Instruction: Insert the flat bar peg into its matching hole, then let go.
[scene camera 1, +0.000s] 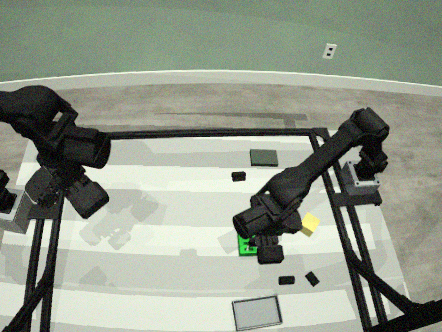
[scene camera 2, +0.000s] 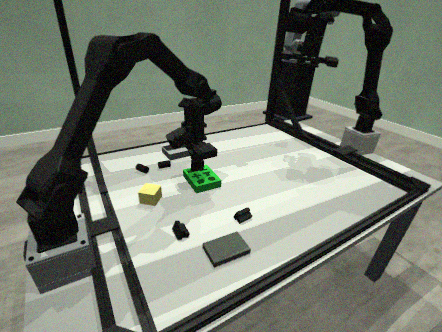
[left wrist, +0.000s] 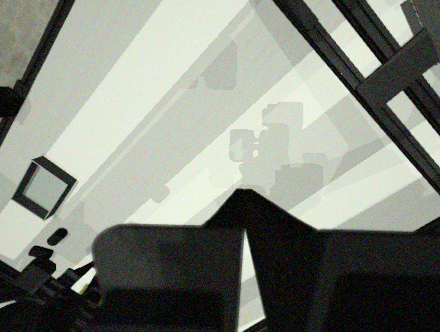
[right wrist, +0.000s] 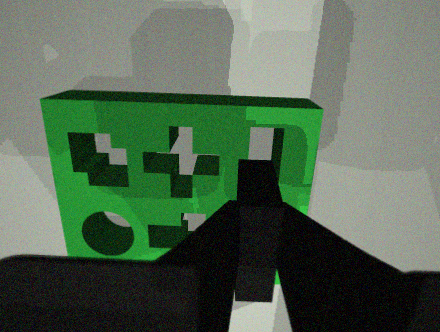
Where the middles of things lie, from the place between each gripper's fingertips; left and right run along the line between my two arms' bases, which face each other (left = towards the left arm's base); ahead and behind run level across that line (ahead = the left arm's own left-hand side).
Right now my left hand is 10 mm past the green hole board (right wrist: 149, 193), 410 mm to the left of it and 260 mm above it. Round my left hand: grey tray (left wrist: 43, 187) (230 mm behind, 370 mm to the right, 260 mm below).
My right gripper is now 30 mm short of the green hole board and 30 mm above it. The rest, counted from my right hand: grey tray: 190 mm behind, 40 mm to the left, 30 mm below.
